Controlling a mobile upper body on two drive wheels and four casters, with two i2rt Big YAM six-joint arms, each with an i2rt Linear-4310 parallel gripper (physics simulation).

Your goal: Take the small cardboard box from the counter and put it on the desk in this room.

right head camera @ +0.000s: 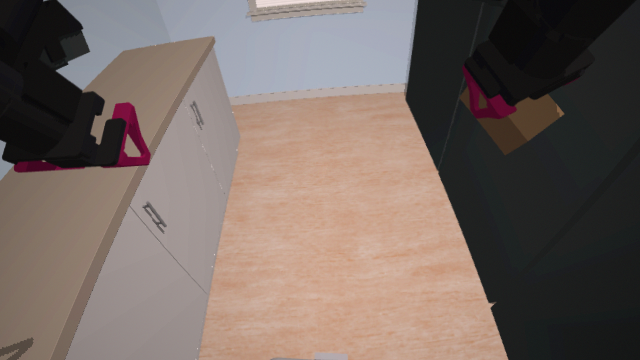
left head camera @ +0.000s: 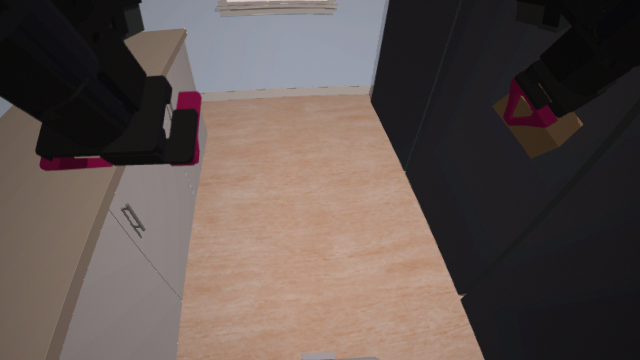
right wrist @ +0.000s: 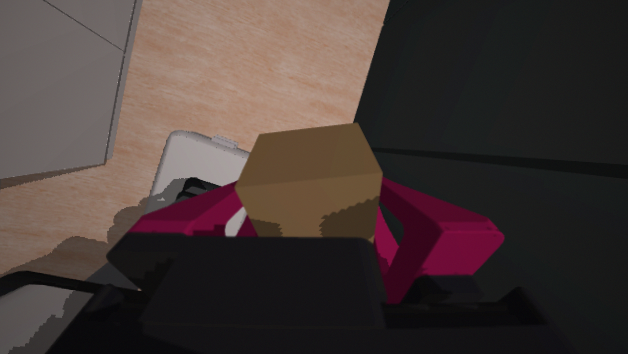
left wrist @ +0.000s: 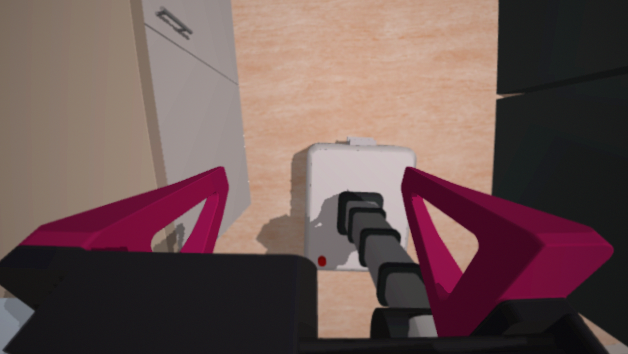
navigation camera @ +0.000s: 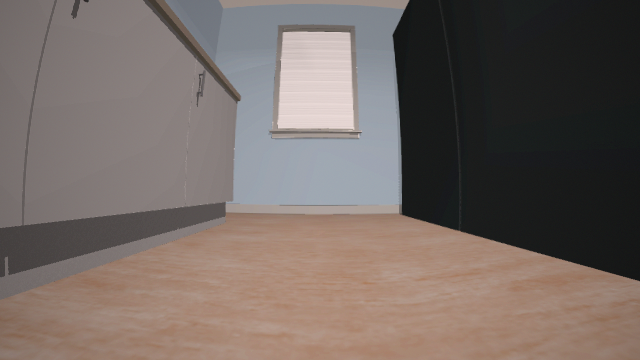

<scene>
my left gripper: right head camera 115, 161; left head camera 154, 158; left wrist 314, 176; not seen in the right wrist view (out of frame); not seen in the navigation camera view (out of frame)
my right gripper: right head camera; left head camera 522, 112; right wrist; not seen in the left wrist view (out of frame); not seen in the navigation camera view (out of frame)
small brown cardboard box: right head camera 532, 116; left head camera 535, 140; right wrist 325, 181; not seen in the left wrist view (out of frame); not seen in the navigation camera view (out of frame)
same spot on counter: (left wrist: 107, 107) = (right head camera: 75, 246)
same spot on my right gripper: (right head camera: 478, 80) = (right wrist: 148, 296)
</scene>
